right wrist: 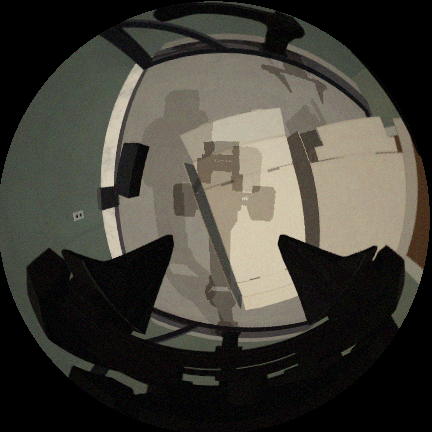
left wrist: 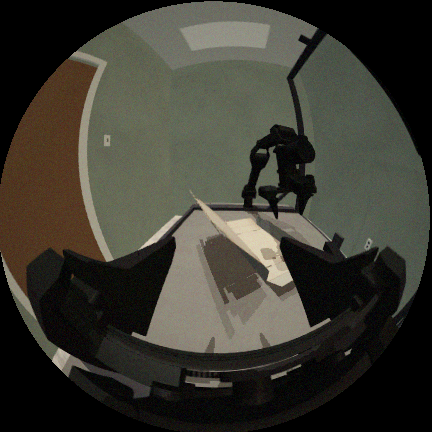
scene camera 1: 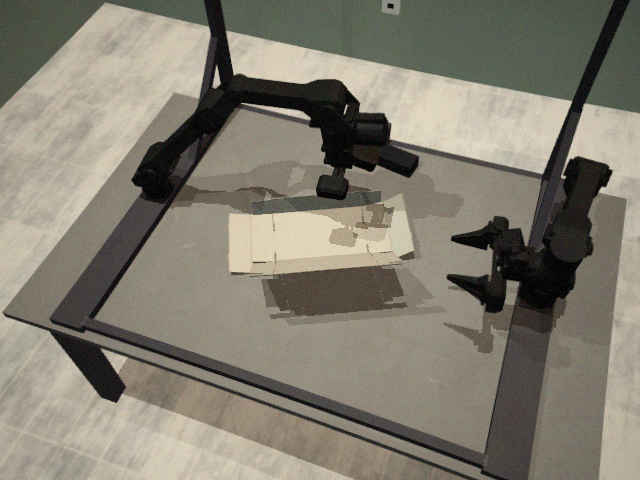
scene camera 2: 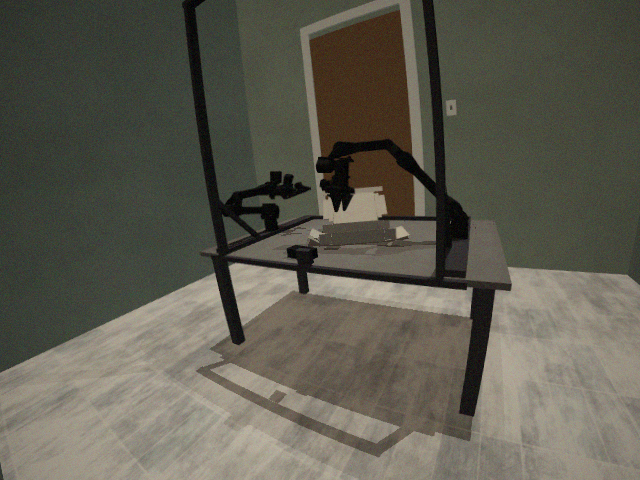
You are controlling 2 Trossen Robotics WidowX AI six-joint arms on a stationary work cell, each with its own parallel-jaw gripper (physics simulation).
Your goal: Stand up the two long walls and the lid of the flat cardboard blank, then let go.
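Where they show: left gripper, fingertip midpoint: [left wrist: 229, 242] [scene camera 1: 449, 257] [scene camera 2: 307, 189]; right gripper, fingertip midpoint: [right wrist: 227, 240] [left wrist: 288, 216] [scene camera 1: 344, 182] [scene camera 2: 340, 211]; left arm's base at its link origin: [scene camera 1: 536, 298] [scene camera 2: 271, 230]; right arm's base at its link origin: [right wrist: 230, 333] [left wrist: 247, 206] [scene camera 1: 157, 191] [scene camera 2: 459, 236].
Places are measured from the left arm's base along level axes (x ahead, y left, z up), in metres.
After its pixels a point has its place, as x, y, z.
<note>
The cardboard blank's cream base [scene camera 1: 310, 238] @(0.514, -0.002, -0.018) [right wrist: 270, 235] @(0.500, 0.001, -0.018) lies mid-table. The long wall [scene camera 1: 289, 204] @(0.590, -0.062, 0.009) [scene camera 2: 356, 237] @(0.526, -0.093, 0.006) [right wrist: 220, 245] @(0.527, -0.092, -0.005) on the far side in scene camera 1 stands up, dark grey. The opposite long wall [right wrist: 305, 190] @(0.403, 0.043, 0.003) also stands, a brown strip in the right wrist view, with the lid [scene camera 2: 364, 207] @(0.476, 0.140, 0.088) [left wrist: 215, 220] @(0.368, 0.135, 0.131) [right wrist: 360, 200] @(0.396, 0.100, 0.087) rising upright above it. My left gripper [scene camera 1: 450, 257] @(0.190, 0.096, 0.191) [scene camera 2: 308, 188] @(0.190, 0.096, 0.191) [left wrist: 229, 242] @(0.190, 0.096, 0.191) is open and empty, off the blank's right end in scene camera 1. My right gripper [scene camera 2: 341, 208] @(0.459, -0.085, 0.110) [left wrist: 288, 216] @(0.459, -0.085, 0.110) [right wrist: 227, 240] @(0.459, -0.085, 0.110) is open and empty above the blank, near the grey wall.
End flaps [scene camera 1: 239, 242] @(0.663, 0.071, -0.008) [scene camera 1: 402, 232] @(0.312, -0.069, 0.010) spread out at both ends of the base. A black box-shaped camera [scene camera 1: 399, 160] @(0.380, -0.280, 0.016) [scene camera 2: 302, 252] @(0.460, -0.382, 0.031) [right wrist: 133, 170] @(0.401, -0.272, 0.011) sits at the table edge beyond the grey wall. Dark frame rails [scene camera 1: 289, 397] @(0.412, 0.380, -0.009) border the grey table top [scene camera 1: 289, 351] @(0.451, 0.285, -0.019), with posts rising at the sides.
</note>
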